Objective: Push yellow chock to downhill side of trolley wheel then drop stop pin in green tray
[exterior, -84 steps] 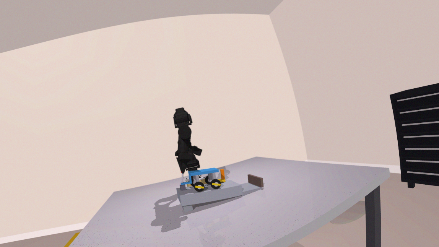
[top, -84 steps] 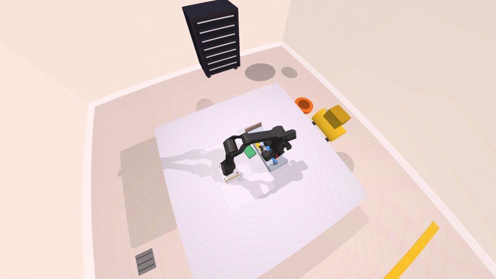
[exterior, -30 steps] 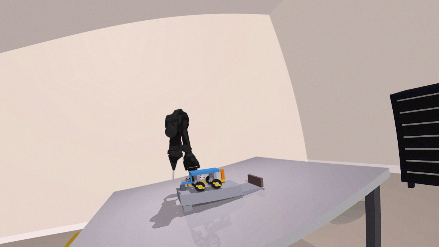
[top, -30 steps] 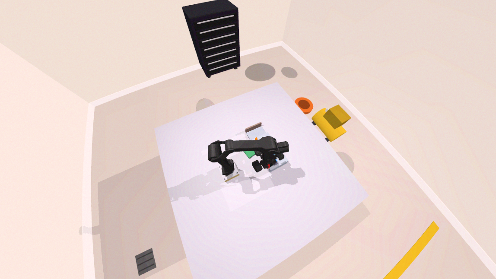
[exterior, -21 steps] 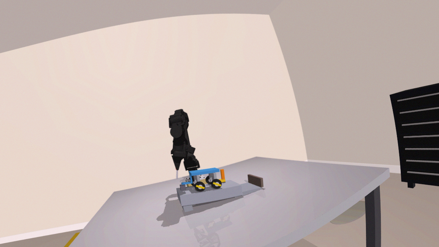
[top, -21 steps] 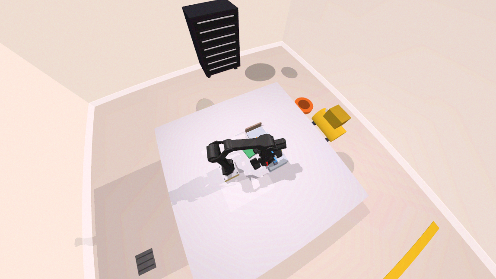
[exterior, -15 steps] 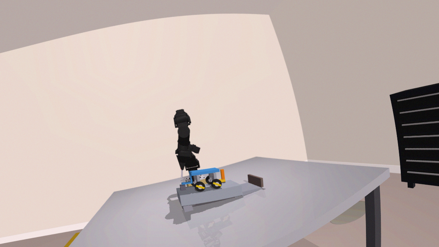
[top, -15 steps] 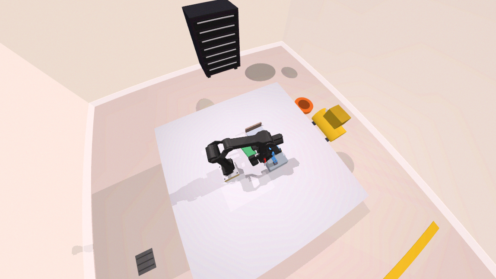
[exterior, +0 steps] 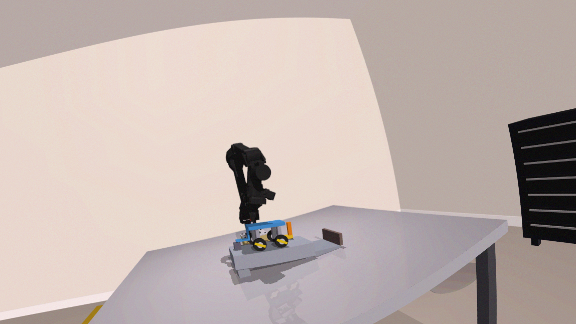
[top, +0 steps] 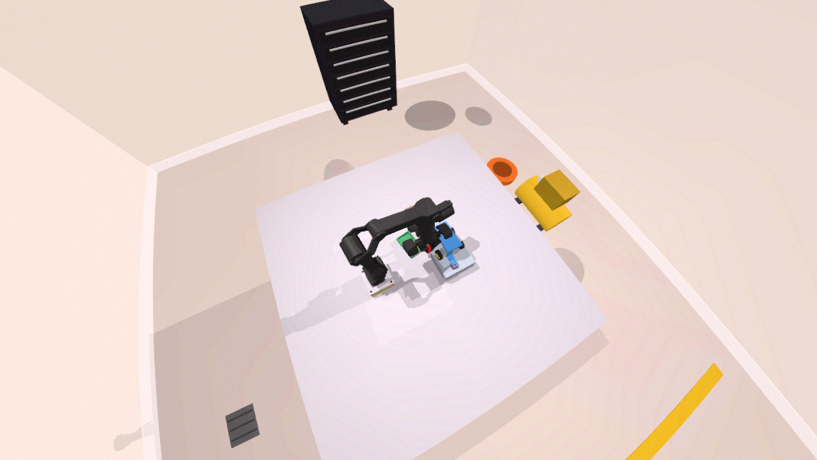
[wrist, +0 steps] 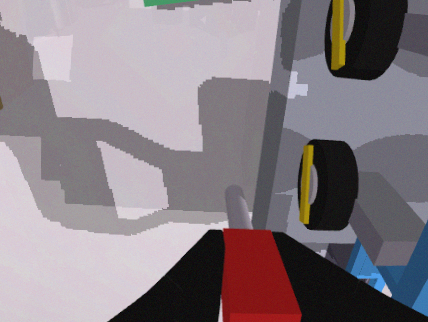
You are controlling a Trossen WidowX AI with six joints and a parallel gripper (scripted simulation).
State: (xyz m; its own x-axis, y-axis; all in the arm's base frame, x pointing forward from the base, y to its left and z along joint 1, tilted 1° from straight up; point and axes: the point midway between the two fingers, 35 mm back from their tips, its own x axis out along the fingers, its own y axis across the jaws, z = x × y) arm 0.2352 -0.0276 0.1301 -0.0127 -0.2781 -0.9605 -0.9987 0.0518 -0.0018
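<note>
Right now the green tray is 160 mm below my gripper tip, 110 mm to the left of it and 20 mm behind it. Also, from my gripper tip: red-headed stop pin: right at my gripper tip; blue trolley: 100 mm ahead, 50 mm below, 10 mm to the left; yellow chock: 100 mm to the left, 70 mm below, 50 mm ahead.
</note>
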